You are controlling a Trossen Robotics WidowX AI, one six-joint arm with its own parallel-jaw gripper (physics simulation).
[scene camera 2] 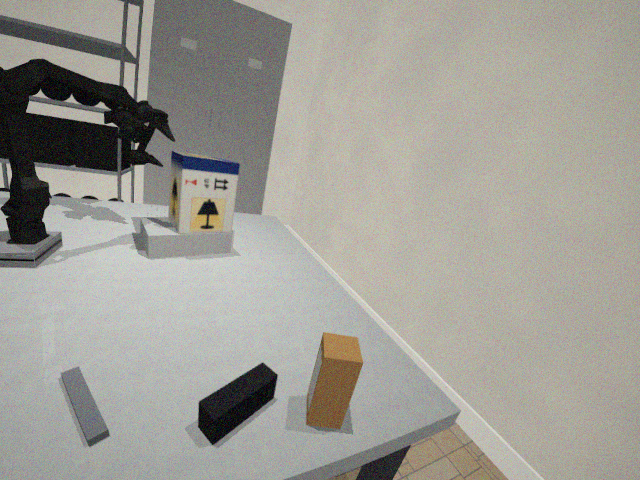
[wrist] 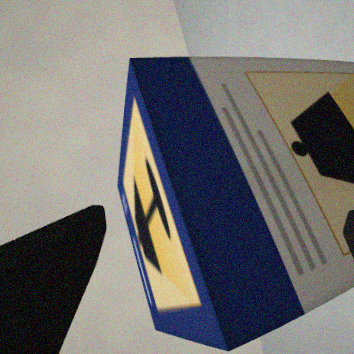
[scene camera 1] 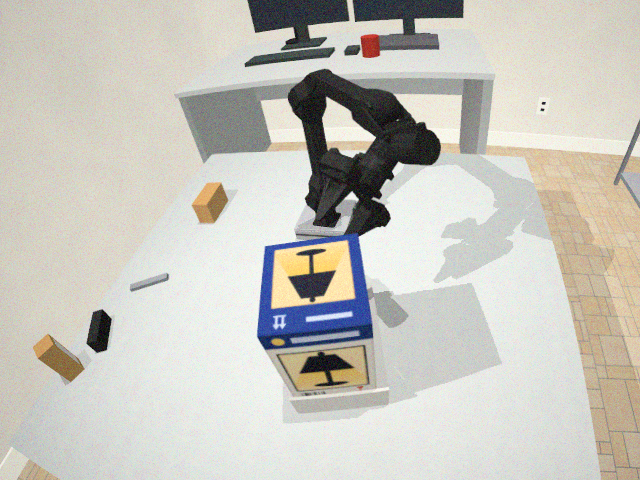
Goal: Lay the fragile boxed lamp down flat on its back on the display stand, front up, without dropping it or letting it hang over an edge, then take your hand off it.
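Places are measured from the arm's base along level axes (x ahead, y left, z up), in metres.
Where they show: gripper, fingertip midpoint: (scene camera 2: 168,153) (wrist: 226,219) (scene camera 1: 330,232); arm's base, link origin: (scene camera 2: 29,239) (scene camera 1: 326,219).
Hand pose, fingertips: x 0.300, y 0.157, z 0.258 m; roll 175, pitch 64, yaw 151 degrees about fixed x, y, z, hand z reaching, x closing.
Things, the pixels of their top centre, and the offset from my fingertips.
- boxed lamp, top centre: (wrist: 143,227) (scene camera 1: 311,280) (scene camera 2: 205,156) dz +0.009, dx +0.109, dy +0.012 m
- black block, top centre: (scene camera 2: 241,387) (scene camera 1: 94,325) dz -0.247, dx +0.240, dy -0.642 m
- grey bar, top centre: (scene camera 2: 82,399) (scene camera 1: 148,281) dz -0.285, dx +0.033, dy -0.618 m
The boxed lamp (scene camera 1: 312,289) (scene camera 2: 206,191) (wrist: 215,200), white with a blue band and blue-edged top, stands upright on the pale grey display stand (scene camera 1: 341,400) (scene camera 2: 188,245). Lamp pictures show on its top and sides. My gripper (scene camera 1: 334,227) (scene camera 2: 168,152) (wrist: 226,219) is open and empty, on the arm-base side of the box near its top edge. In the second scene view the fingertips are just above and beside the blue band. In the wrist view one finger is left of the box and the other shows at the right edge; whether either touches is unclear.
An orange block (scene camera 1: 209,202) lies on the table left of the arm. Another orange block (scene camera 1: 57,358) (scene camera 2: 334,382), a black block (scene camera 1: 99,330) (scene camera 2: 237,403) and a grey bar (scene camera 1: 149,282) (scene camera 2: 85,405) are along the table's far side. A desk with monitors and a red cup (scene camera 1: 370,45) stands behind.
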